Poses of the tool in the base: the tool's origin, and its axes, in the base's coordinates. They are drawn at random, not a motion.
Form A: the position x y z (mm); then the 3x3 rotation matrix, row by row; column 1 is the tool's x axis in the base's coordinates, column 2 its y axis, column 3 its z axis. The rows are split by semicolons.
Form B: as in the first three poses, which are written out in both.
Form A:
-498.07 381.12 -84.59; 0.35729 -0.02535 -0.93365; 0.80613 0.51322 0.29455; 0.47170 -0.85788 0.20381
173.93 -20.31 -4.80; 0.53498 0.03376 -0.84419; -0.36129 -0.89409 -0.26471; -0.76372 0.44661 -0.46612
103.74 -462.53 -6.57; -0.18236 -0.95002 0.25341; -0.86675 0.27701 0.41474; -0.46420 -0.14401 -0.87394
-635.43 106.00 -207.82; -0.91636 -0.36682 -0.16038; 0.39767 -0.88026 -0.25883; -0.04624 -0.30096 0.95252
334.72 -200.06 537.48; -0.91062 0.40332 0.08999; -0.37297 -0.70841 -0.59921; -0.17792 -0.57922 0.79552
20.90 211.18 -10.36; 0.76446 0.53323 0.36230; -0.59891 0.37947 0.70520; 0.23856 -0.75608 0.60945
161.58 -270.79 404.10; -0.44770 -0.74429 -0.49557; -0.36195 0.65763 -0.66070; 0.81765 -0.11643 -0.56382
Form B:
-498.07 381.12 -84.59 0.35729 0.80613 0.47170 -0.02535 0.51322 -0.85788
173.93 -20.31 -4.80 0.53498 -0.36129 -0.76372 0.03376 -0.89409 0.44661
103.74 -462.53 -6.57 -0.18236 -0.86675 -0.46420 -0.95002 0.27701 -0.14401
-635.43 106.00 -207.82 -0.91636 0.39767 -0.04624 -0.36682 -0.88026 -0.30096
334.72 -200.06 537.48 -0.91062 -0.37297 -0.17792 0.40332 -0.70841 -0.57922
20.90 211.18 -10.36 0.76446 -0.59891 0.23856 0.53323 0.37947 -0.75608
161.58 -270.79 404.10 -0.44770 -0.36195 0.81765 -0.74429 0.65763 -0.11643

